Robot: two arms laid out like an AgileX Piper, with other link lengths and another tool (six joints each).
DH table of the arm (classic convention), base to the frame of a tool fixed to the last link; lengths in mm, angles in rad. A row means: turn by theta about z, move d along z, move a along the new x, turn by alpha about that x. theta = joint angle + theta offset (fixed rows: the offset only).
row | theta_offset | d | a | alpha
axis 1 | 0 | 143.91 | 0 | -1.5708
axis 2 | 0.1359 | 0 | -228.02 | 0
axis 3 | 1.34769 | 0 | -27.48 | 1.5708
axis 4 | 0 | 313.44 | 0 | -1.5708
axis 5 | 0 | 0 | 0 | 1.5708
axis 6 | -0.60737 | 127.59 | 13.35 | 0.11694
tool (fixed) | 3.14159 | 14.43 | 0 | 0
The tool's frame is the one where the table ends.
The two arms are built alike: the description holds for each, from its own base.
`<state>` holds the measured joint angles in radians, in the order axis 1, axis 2, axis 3, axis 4, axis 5, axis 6, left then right.
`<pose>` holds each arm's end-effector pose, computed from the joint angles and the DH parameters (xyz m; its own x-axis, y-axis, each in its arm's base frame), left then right.
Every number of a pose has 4 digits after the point.
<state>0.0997 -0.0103 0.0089 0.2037 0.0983 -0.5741 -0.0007 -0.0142 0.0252 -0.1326 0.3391 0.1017</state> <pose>0.2254 0.0133 0.2204 -0.0947 0.8243 0.5582 -0.0434 -0.5636 0.8249 0.2182 -0.0156 0.1770 0.2332 0.5891 0.7737 0.0034 -0.7961 0.6051</pose>
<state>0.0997 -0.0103 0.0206 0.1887 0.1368 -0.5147 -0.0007 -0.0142 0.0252 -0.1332 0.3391 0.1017</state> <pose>0.2254 0.0144 0.2092 -0.0666 0.8018 0.5939 0.0038 -0.5951 0.8037 0.2182 -0.0157 0.1770 0.2332 0.5895 0.7734 0.0033 -0.7958 0.6056</pose>
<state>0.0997 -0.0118 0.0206 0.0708 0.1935 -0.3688 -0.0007 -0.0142 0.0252 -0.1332 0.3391 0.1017</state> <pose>0.2242 0.0128 0.2010 -0.0188 0.7894 0.6135 0.0430 -0.6124 0.7894 0.2182 -0.0157 0.1770 0.2332 0.5895 0.7734 0.0033 -0.7958 0.6056</pose>
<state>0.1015 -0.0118 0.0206 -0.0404 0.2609 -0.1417 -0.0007 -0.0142 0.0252 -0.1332 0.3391 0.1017</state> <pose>0.2221 0.0104 0.1903 0.0626 0.7190 0.6922 0.0766 -0.6949 0.7150 0.2182 -0.0157 0.1770 0.2332 0.5895 0.7734 0.0033 -0.7958 0.6056</pose>
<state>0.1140 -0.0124 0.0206 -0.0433 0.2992 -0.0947 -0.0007 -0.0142 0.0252 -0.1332 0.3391 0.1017</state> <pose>0.2204 0.0131 0.1847 0.0909 0.6916 0.7165 0.1065 -0.7221 0.6835 0.2182 -0.0157 0.1770 0.2332 0.5895 0.7734 0.0033 -0.7958 0.6056</pose>
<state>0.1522 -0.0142 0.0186 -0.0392 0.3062 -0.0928 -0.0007 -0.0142 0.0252 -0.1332 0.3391 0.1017</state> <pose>0.2194 0.0216 0.1850 0.0676 0.6907 0.7200 0.1365 -0.7213 0.6791 0.2182 -0.0157 0.1770 0.2332 0.5895 0.7734 0.0033 -0.7958 0.6056</pose>
